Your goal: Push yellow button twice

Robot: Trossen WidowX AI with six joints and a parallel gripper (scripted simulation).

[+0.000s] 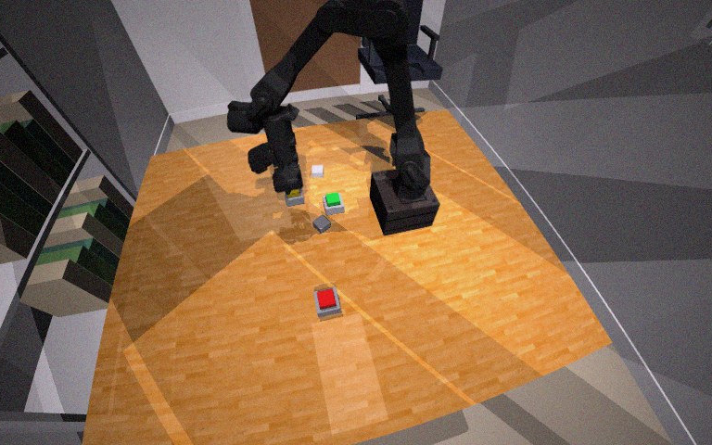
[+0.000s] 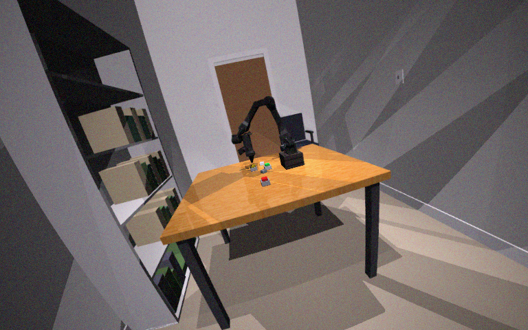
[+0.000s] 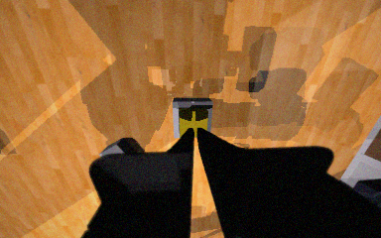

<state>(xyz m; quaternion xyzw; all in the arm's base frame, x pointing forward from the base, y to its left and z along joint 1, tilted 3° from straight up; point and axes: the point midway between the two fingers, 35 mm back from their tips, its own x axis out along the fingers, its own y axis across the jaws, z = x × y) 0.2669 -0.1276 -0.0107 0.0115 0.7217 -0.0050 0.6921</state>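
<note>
The yellow button lies 30 mm below my gripper tip. From my gripper tip the other things lie so: grey block 60 mm behind, 110 mm to the left, 50 mm below; then green button 100 mm behind, 60 mm to the left, 30 mm below; then white block 80 mm behind, 80 mm to the right, 50 mm below.
</note>
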